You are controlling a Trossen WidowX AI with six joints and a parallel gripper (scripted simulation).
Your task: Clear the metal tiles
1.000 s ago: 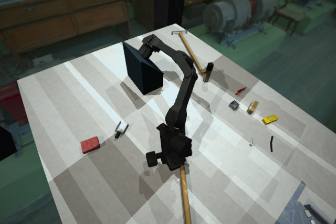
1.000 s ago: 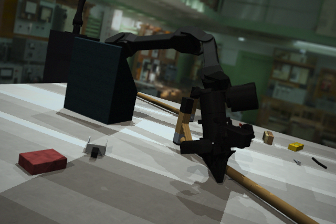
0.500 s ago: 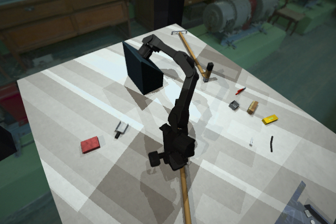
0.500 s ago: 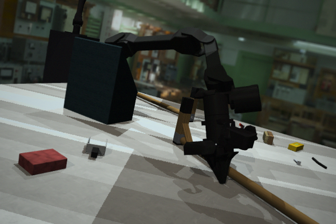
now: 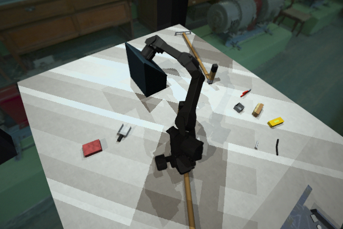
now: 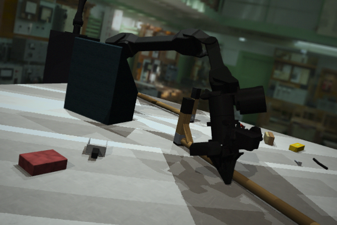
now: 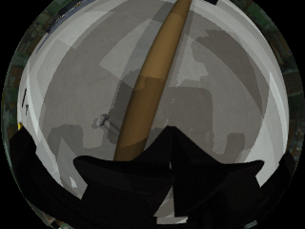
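My gripper tip is 60 mm below the long scraper, 30 mm short of it and 10 mm to the right of it. Round my gripper tip: grey box 490 mm to the left, 20 mm behind; grey bracket 300 mm behind, 90 mm to the right; red block 330 mm behind, 230 mm to the right, 10 mm above.
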